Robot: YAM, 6 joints.
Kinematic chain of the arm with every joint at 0, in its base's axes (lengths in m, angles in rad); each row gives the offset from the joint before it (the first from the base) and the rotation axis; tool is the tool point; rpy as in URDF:
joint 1: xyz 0 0 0.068 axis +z
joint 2: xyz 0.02 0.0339 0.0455 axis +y
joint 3: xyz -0.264 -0.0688 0 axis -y
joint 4: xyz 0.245 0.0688 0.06 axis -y
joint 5: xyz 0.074 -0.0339 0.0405 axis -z
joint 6: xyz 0.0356 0 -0.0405 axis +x
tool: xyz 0 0 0 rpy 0 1.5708 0
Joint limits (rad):
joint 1: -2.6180..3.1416
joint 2: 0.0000..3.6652
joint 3: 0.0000..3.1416
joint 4: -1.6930..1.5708
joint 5: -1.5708..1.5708
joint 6: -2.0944..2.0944
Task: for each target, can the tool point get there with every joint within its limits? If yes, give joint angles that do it. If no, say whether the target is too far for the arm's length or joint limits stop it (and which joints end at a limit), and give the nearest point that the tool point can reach.
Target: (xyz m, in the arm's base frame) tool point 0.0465 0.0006 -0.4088
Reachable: no: joint limits stop it (at a limit: joint 2) | nearest point 0.0822 0.0011 -0.3398 | short by 0.078 m
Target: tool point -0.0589 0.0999 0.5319
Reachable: yes | joints 2.2064 0.9476 1.6805 -0.7745 0.3412 0.9732
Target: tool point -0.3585 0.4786 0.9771
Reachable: no: too far | nearest point -0.2207 0.2946 0.6336 | short by 0.413 m
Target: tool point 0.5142 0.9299 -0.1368
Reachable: no: too far | nearest point 0.3042 0.5501 -0.0326 | short by 0.446 m
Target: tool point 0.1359 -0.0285 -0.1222
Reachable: yes | joints -0.3388 2.9413 0.3969 1.2428 -0.5386 -0.1073
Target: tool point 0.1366 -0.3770 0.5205
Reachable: yes | joints 1.9982 0.7160 2.6023 1.0372 -1.1165 -0.9684
